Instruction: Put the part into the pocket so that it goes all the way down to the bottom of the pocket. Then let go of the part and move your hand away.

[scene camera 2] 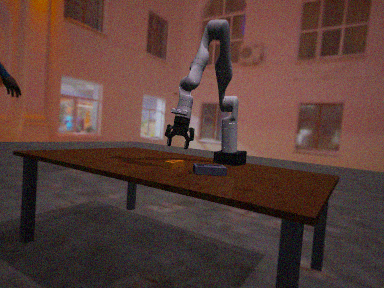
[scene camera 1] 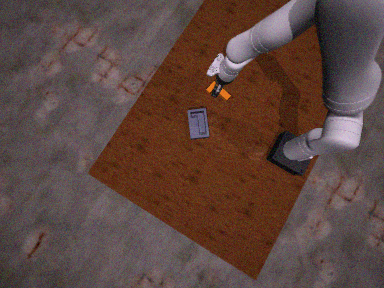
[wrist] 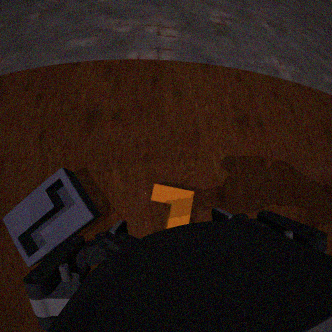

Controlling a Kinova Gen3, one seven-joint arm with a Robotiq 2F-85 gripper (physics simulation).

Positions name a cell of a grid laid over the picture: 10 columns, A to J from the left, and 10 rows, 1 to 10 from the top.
Scene:
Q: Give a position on an orange L-shaped part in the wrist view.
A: F7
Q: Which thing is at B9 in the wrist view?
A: My gripper.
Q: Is my gripper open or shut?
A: Open.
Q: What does my gripper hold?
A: Nothing.

